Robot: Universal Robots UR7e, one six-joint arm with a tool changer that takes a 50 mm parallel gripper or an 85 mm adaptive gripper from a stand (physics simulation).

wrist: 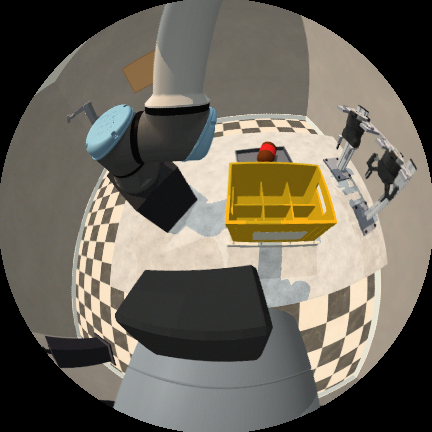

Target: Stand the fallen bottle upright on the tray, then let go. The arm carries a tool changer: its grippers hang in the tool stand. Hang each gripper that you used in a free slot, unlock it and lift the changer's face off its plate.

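Places are measured from the arm's base along level axes (x left, y back, z up), in metres.
Where they show: arm's base at its link origin: (pixel 136 169).
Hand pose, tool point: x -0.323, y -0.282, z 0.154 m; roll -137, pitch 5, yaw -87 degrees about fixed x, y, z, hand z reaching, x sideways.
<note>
Things, the pixels of their top centre, and the offset from my tool point. "*": a spot on its surface instead.
- bottle at its top centre: (pixel 265 150) dx +0.485, dy -0.142, dz -0.316 m
- tray at a spot on its surface: (pixel 242 155) * dx +0.555, dy -0.049, dz -0.390 m
- yellow crate at its top centre: (pixel 282 187) dx +0.226, dy -0.118, dz -0.220 m
A bottle (pixel 267 151) with a red band and brown ends shows at the tray (pixel 242 155), behind the yellow crate. The crate's rim meets its near end in this view, and I cannot tell whether it is upright or lying. Two grippers hang in the tool stand (pixel 368 225) at the right: one (pixel 346 142) in the far slot, and one with spread fingers (pixel 378 180) in the near slot. No gripper shows on the arm, and the changer's face cannot be made out.
The yellow crate (pixel 280 232) with several compartments stands in front of the tray. A dark block (pixel 195 307) fills the lower middle, before the grey base (pixel 215 385). The arm's dark box-shaped end (pixel 170 202) hangs left of the crate. A brown panel (pixel 140 72) shows behind the arm.
</note>
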